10 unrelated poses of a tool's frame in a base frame.
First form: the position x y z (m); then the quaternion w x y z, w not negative.
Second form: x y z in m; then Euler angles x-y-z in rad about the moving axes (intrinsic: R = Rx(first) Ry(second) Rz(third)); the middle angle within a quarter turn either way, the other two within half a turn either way. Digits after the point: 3 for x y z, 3 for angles.
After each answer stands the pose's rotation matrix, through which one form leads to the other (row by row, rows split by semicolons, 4 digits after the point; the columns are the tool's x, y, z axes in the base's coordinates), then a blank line. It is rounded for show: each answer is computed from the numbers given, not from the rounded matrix.
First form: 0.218 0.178 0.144 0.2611 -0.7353 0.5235 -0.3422
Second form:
0.218 0.178 0.144 -3.101 0.889 1.218
0.2177 -0.5912 0.7766; -0.9486 -0.3155 0.0257; 0.2299 -0.7423 -0.6294

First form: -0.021 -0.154 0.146 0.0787 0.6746 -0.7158 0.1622
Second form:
-0.021 -0.154 0.146 2.794 0.106 1.649
-0.0774 -0.9913 0.1062; -0.9403 0.0372 -0.3384; 0.3315 -0.1260 -0.9350

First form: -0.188 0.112 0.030 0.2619 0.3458 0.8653 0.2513
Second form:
-0.188 0.112 0.030 -2.810 0.678 -2.499
-0.6237 0.4668 0.6270; 0.7300 0.6346 0.2538; -0.2794 0.6160 -0.7365

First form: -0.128 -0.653 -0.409 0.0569 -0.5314 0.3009 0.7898
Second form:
-0.128 -0.653 -0.409 -1.128 -0.936 2.379
-0.4287 -0.4097 -0.8052; -0.2299 -0.8124 0.5358; -0.8737 0.4148 0.2541

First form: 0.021 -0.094 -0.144 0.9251 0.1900 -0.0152 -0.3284
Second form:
0.021 -0.094 -0.144 0.353 -0.154 -0.655
0.7838 0.6018 -0.1529; -0.6134 0.7121 -0.3416; -0.0967 0.3615 0.9273

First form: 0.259 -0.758 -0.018 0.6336 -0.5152 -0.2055 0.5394
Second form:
0.259 -0.758 -0.018 -0.842 -0.955 0.955
0.3337 -0.4718 -0.8162; 0.8952 -0.1127 0.4311; -0.2954 -0.8745 0.3847

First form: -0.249 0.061 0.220 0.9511 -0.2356 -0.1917 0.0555
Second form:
-0.249 0.061 0.220 -0.482 -0.402 0.017
0.9203 -0.0152 -0.3908; 0.1959 0.8828 0.4269; 0.3385 -0.4695 0.8155

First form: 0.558 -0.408 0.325 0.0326 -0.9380 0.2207 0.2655
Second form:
0.558 -0.408 0.325 -2.936 -0.505 0.515
0.7616 -0.4313 -0.4836; -0.3967 -0.9005 0.1783; -0.5124 0.0560 -0.8569

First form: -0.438 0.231 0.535 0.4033 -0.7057 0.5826 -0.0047
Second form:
-0.438 0.231 0.535 -2.446 0.497 1.197
0.3212 -0.8184 0.4765; -0.8260 0.0040 0.5637; -0.4632 -0.5746 -0.6747

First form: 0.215 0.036 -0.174 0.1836 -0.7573 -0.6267 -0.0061
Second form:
0.215 0.036 -0.174 -2.844 -0.223 -1.349
0.2144 0.9514 -0.2209; 0.9470 -0.1471 0.2857; 0.2394 -0.2704 -0.9325

